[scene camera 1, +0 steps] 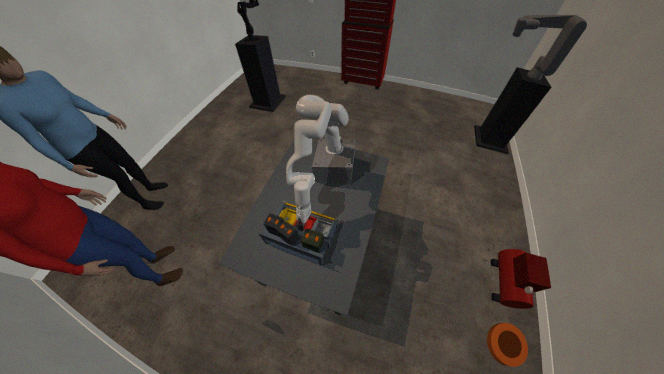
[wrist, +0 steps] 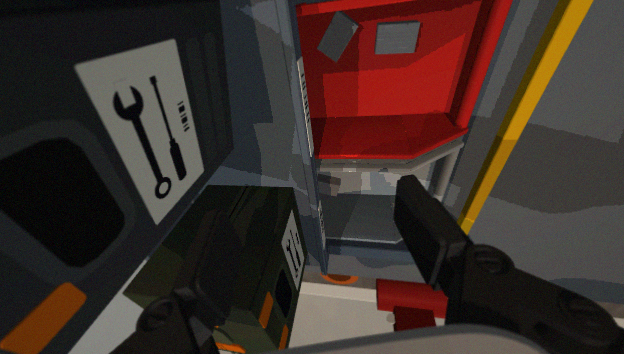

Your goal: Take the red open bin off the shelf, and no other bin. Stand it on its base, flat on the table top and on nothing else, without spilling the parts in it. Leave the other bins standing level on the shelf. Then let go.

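Frame: origin at the arm's base, x back, y right, z up, level; centimetres.
Seen in the pictures: gripper, fingertip midpoint: (scene camera 1: 304, 224) (wrist: 313, 212); arm's base, origin of the base link: (scene camera 1: 334, 148).
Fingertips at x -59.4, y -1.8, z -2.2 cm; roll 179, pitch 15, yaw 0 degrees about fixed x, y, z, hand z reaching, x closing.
Observation:
Pixels of each thing's middle, then the offset from my fingertips to it. "spot": a spot on its surface instead. Level surfaces: height alone.
- red open bin, body centre: (wrist: 366, 78) (scene camera 1: 303, 226) dx +2.8, dy +3.0, dz -11.4 cm
- shelf, surface spot: (scene camera 1: 295, 248) spot: dx -14.5, dy -0.9, dz -0.6 cm
- yellow bin, body centre: (scene camera 1: 287, 221) dx +3.2, dy +14.2, dz -11.4 cm
- grey bin, body centre: (wrist: 363, 184) (scene camera 1: 320, 232) dx +2.6, dy -8.2, dz -11.4 cm
- green case, body centre: (wrist: 243, 266) (scene camera 1: 312, 240) dx -7.2, dy -8.0, dz -0.8 cm
- yellow rail, body centre: (wrist: 538, 73) (scene camera 1: 310, 211) dx +13.3, dy +2.7, dz -9.8 cm
- grey table top, its level: dz -15.8 cm
The red open bin (scene camera 1: 310, 223) (wrist: 390, 95) is on the shelf (scene camera 1: 295, 248) between the yellow bin (scene camera 1: 288, 216) and the grey bin (scene camera 1: 325, 229) (wrist: 362, 212). Two small grey parts (wrist: 397, 37) (wrist: 338, 36) lie in it. My gripper (scene camera 1: 301, 226) (wrist: 313, 212) is open wide with nothing between its fingers. In the wrist view, the red bin shows beyond the fingertips, toward the top of the picture. One finger appears over the grey bin, the other in front of the green case. In the scene view, the gripper partly hides the red bin.
Dark cases (scene camera 1: 280, 227) (wrist: 30, 100) and a green case (scene camera 1: 312, 240) (wrist: 270, 210) with orange latches stand close along one side of the bins. A yellow rail (scene camera 1: 322, 215) (wrist: 525, 115) runs along the other side. The shelf stands on the grey table top (scene camera 1: 250, 250).

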